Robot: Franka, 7 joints.
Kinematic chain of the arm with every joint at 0, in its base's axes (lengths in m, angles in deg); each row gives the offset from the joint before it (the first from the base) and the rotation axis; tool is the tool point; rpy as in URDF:
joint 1: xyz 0 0 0.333 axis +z
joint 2: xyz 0 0 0 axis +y
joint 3: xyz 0 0 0.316 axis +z
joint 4: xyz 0.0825 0 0 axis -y
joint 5: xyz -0.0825 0 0.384 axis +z
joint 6: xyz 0 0 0 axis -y
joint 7: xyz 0.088 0 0 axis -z
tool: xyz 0 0 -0.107 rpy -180 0 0
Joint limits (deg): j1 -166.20..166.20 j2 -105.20..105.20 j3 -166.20..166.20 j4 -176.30..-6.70 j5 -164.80..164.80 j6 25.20..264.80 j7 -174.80..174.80
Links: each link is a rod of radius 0.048 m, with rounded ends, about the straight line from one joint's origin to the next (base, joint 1, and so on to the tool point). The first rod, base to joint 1, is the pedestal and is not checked.
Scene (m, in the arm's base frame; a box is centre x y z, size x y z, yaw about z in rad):
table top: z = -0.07
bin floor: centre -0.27 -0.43 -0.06 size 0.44 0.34 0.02 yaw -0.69
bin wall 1: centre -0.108 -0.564 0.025 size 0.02 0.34 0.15 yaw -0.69
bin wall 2: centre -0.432 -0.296 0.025 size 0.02 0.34 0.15 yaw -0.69
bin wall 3: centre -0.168 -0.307 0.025 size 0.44 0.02 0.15 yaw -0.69
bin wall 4: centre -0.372 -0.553 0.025 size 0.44 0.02 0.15 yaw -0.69
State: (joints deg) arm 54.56 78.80 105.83 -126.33 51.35 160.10 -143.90
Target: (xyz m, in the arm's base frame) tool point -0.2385 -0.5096 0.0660
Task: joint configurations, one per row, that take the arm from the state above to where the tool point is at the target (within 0.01 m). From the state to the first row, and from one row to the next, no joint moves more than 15 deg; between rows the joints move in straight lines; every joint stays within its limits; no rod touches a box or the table.
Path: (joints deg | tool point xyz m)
1: 57.74 65.12 112.35 -125.10 51.00 159.04 -143.90 | -0.4430 0.3057 0.5463
2: 60.92 51.43 118.87 -123.88 50.66 157.98 -143.90 | -0.4811 0.1968 0.6008
3: 64.09 37.75 125.39 -122.65 50.31 156.91 -143.90 | -0.5104 0.0632 0.6230
4: 67.27 24.06 131.91 -121.43 49.97 155.85 -143.90 | -0.5227 -0.0833 0.6070
5: 70.45 10.38 138.44 -120.20 49.62 154.79 -143.90 | -0.5119 -0.2278 0.5518
6: 73.63 -3.30 144.96 -118.97 49.28 153.73 -143.90 | -0.4756 -0.3549 0.4608
7: 76.80 -16.99 151.48 -117.75 48.93 152.66 -143.90 | -0.4145 -0.4505 0.3416
8: 79.98 -30.67 158.00 -116.52 48.59 151.60 -143.90 | -0.3332 -0.5042 0.2057
9: 83.16 -44.35 164.52 -115.29 48.24 150.54 -143.90 | -0.2385 -0.5097 0.0661

